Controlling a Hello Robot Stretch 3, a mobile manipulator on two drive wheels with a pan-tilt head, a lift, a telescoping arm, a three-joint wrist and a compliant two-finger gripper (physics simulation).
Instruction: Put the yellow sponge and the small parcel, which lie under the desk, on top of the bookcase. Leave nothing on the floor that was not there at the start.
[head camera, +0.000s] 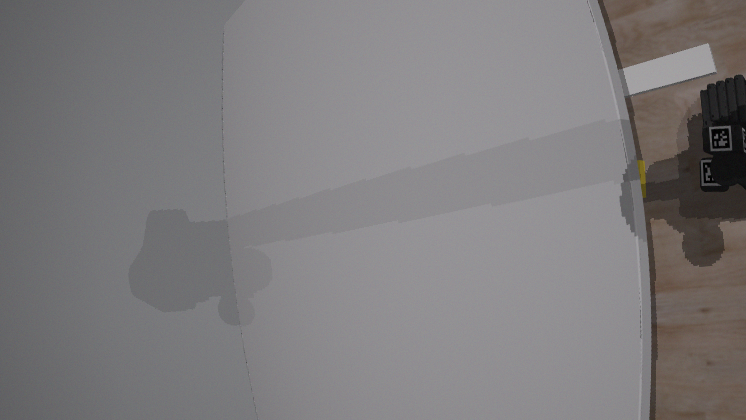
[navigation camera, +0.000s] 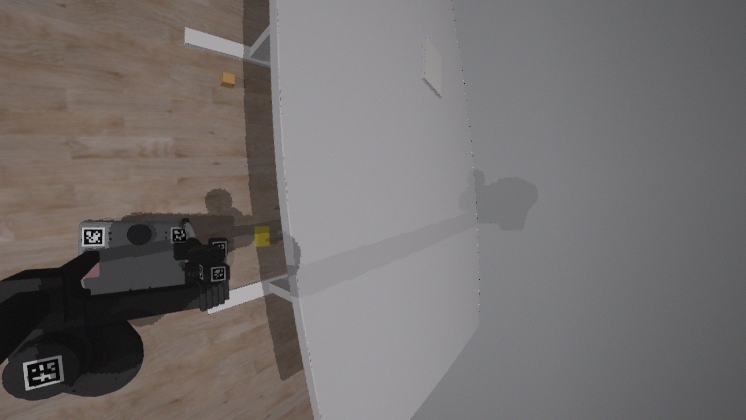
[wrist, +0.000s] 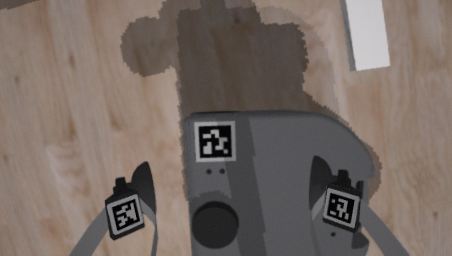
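Pixels of known places: robot's base at its link origin: (navigation camera: 139, 233).
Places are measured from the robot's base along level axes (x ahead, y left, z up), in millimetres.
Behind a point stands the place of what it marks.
Note:
The yellow sponge (head camera: 642, 178) {z 29, x -26, y -497 mm} (navigation camera: 262, 236) {z 46, x -24, y -520 mm} lies on the floor in shadow at the desk's long edge; in the head view the desk top hides most of it. A small orange-tan box (navigation camera: 227, 79) {z 50, x 733, y -294 mm}, which looks like the small parcel, lies on the floor near the far desk foot in the navigation view. My gripper (wrist: 231, 177) {z 315, x -22, y -127 mm} is open, with its two fingers wide apart above my own base and nothing between them. The sponge and the box do not show in the wrist view. The bookcase does not show in these views.
The white desk (head camera: 443, 313) {z 951, x 122, y -377 mm} (navigation camera: 365, 208) {z 951, x 82, y -316 mm} stands against the grey wall (head camera: 104, 156) {z 1203, x -86, y -1003 mm} (navigation camera: 600, 104) {z 1374, x 416, y -922 mm}, with a flat pale object (navigation camera: 432, 70) {z 960, x 482, y -578 mm} on it. One desk foot (head camera: 670, 69) (navigation camera: 237, 297) (wrist: 367, 35) lies close to my wrist; another foot (navigation camera: 214, 44) is farther along. My base (navigation camera: 140, 271) {z 160, x -126, y -2 mm} (wrist: 280, 145) is beneath the gripper.

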